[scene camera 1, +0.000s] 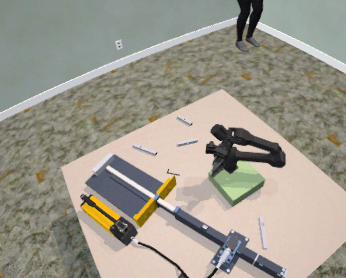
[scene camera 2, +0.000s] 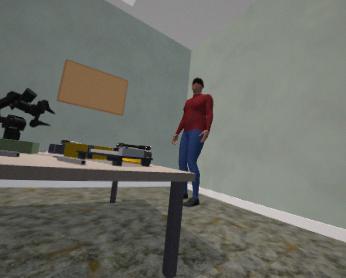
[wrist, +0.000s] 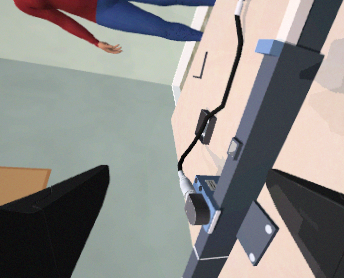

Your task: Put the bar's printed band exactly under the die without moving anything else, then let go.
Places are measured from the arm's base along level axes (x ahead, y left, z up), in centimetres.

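Pixels of known places: gripper, fingertip midpoint: [scene camera 1: 212,174] [scene camera 2: 52,119] [wrist: 188,174]; arm's base, origin of the base link: [scene camera 1: 230,167] [scene camera 2: 10,139].
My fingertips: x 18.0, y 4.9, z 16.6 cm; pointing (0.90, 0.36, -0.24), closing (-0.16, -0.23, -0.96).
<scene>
Ahead of a thing's pixels: the offset from my fingertips to its top centre. "spot": to the spot under its first point. Level surfaces: height alone.
A long pale bar [scene camera 1: 132,182] [wrist: 296,17] runs over a dark tray, through a yellow upright piece and up to a long dark rail @(spot: dx +16.4, dy +7.7, dz -16.2 cm) [scene camera 1: 197,222] [wrist: 260,110]. A thin white band @(spot: dx +8.9, dy +38.6, dz -16.3 cm) [scene camera 1: 256,260] [wrist: 212,258] crosses the rail near its far end. A blue unit @(spot: dx +17.2, dy +24.8, dz -16.4 cm) [wrist: 206,184] with a dark round part @(spot: dx +10.8, dy +24.2, dz -12.3 cm) [wrist: 197,210] sits at the rail; I cannot tell which part is the die. My gripper [scene camera 1: 212,161] [scene camera 2: 50,119] [wrist: 188,174] is open and empty, in the air near the green block, apart from the bar and rail.
The green block [scene camera 1: 236,182] [scene camera 2: 22,146] is under the arm. The yellow upright piece @(spot: dx +16.5, dy -17.8, dz -19.6 cm) [scene camera 1: 166,191] stands at the tray @(dz -18.8 cm) [scene camera 1: 125,197]. A yellow-black device @(spot: dx +50.0, dy -23.7, dz -10.8 cm) [scene camera 1: 102,212] with a cable @(spot: dx +38.5, dy +8.8, dz -22.8 cm) [scene camera 1: 162,257] lies beside it. Several short grey pieces @(dx +8.0, dy -53.3, dz -21.8 cm) [scene camera 1: 144,149] and an L-shaped key @(dx +4.7, dy -27.6, dz -23.2 cm) [scene camera 1: 173,173] lie around.
</scene>
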